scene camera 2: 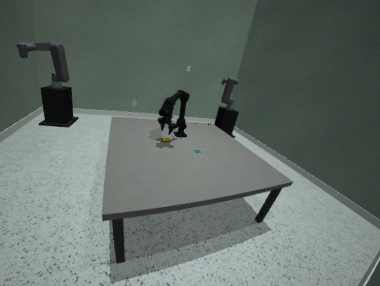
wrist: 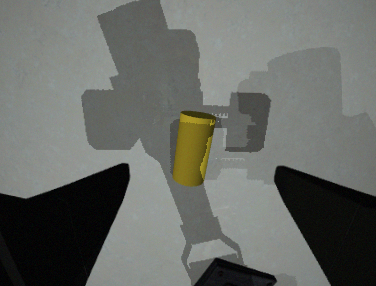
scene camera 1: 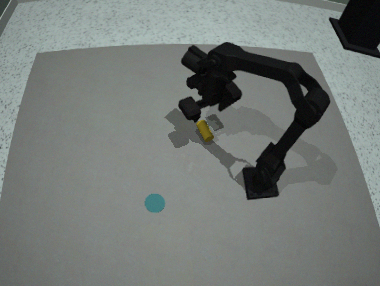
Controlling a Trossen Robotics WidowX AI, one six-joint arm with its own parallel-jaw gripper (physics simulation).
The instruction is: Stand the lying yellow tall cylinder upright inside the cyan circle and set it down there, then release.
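Pixels of known places: gripper, fingertip midpoint: [scene camera 2: 165,132] [wrist: 203,172] [scene camera 1: 207,115]; arm's base at its link origin: [scene camera 2: 180,133] [scene camera 1: 262,182].
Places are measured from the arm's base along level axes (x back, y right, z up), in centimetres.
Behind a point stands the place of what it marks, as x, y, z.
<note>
The yellow tall cylinder [scene camera 1: 205,130] {-18.3, 16.7, 1.7} [scene camera 2: 166,140] {-19.8, 17.2, 0.3} [wrist: 194,149] {-18.4, 18.0, 1.7} lies on its side on the table, in the shadow of the arm. My gripper [scene camera 1: 209,114] {-18.5, 18.6, 7.0} [scene camera 2: 167,132] {-18.5, 18.6, 7.0} [wrist: 203,172] {-18.5, 18.6, 7.0} is open and empty, pointing down above the table close to the cylinder. In the wrist view the cylinder shows between and a little beyond the two fingertips, its long axis running roughly up and down the picture with a slight tilt. The cyan circle [scene camera 1: 155,203] {-32.7, -7.6, -1.4} [scene camera 2: 197,151] {-33.4, -7.0, -1.4} is a flat disc on the table, apart from the cylinder; it does not show in the wrist view.
The grey table [scene camera 1: 90,150] {-55.0, 8.3, -1.5} [scene camera 2: 150,185] {-74.0, 33.5, -1.5} carries the arm's base [scene camera 1: 260,190] {-1.2, -2.8, 0.6} [scene camera 2: 181,134] {-3.6, 0.1, 0.4}, to the right of the cylinder in both scene views. A black pedestal [scene camera 1: 362,27] stands on the floor beyond the table. Two more arms on black pedestals [scene camera 2: 57,105] [scene camera 2: 226,120] stand off the table.
</note>
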